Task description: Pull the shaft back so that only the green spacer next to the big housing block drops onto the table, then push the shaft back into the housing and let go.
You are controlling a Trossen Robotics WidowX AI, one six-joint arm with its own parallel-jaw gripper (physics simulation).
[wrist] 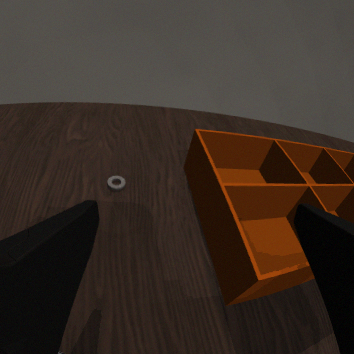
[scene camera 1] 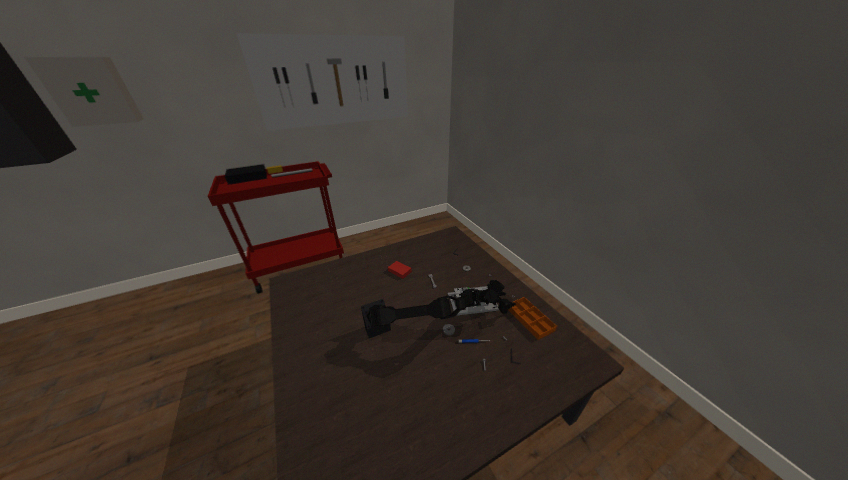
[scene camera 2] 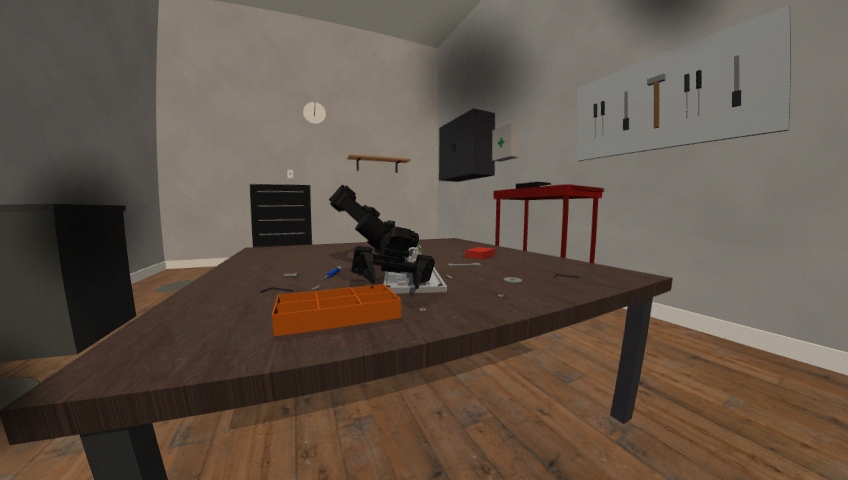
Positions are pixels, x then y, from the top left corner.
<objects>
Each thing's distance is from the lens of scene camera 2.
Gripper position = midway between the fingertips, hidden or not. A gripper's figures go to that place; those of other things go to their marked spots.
my gripper (scene camera 2: pixel 396 284): 0.56 m
orange compartment tray (scene camera 2: pixel 293 313): 0.46 m
</objects>
